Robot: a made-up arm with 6 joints.
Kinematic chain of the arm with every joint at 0, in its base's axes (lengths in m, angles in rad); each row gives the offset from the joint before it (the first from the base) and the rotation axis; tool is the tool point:
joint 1: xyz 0 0 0.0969 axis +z
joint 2: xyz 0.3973 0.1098 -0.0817 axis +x
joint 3: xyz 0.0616 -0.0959 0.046 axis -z
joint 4: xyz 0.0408 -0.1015 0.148 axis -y
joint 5: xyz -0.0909 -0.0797 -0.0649 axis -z
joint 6: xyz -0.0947 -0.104 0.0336 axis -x
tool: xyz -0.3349 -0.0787 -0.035
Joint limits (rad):
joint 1: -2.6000..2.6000
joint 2: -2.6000..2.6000
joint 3: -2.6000..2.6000
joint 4: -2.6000..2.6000
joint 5: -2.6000..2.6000
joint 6: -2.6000..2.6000
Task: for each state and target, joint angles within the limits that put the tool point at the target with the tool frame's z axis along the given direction. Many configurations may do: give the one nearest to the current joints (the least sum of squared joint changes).
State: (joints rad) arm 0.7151 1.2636 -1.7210 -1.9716 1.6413 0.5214
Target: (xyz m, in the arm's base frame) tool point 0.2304 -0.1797 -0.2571 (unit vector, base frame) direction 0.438 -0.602 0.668
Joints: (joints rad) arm 0.2303 1.9617 -1.2518 -1.2289 1.5978 -0.0476
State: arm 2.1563 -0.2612 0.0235 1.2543 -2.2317 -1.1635
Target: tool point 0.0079 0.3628 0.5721 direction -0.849 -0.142 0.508
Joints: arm 2.3520 -0.1570 0.9005 1.5838 -2.4694 -1.4049
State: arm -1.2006 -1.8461 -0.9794 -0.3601 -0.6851 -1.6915
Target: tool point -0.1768 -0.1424 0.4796 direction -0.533 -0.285 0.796
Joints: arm -1.9836 -1.2042 -0.5892 0.2352 0.1053 -1.6112
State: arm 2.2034 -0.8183 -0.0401 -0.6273 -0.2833 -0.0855
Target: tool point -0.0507 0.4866 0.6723 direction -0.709 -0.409 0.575
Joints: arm 2.4695 -0.4213 -0.4101 -0.6066 -0.3195 0.3236
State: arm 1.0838 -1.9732 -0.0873 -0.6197 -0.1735 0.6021
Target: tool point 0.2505 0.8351 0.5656 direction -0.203 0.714 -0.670
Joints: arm 0.3965 -2.0157 -0.5852 -0.3840 -0.6383 0.2399
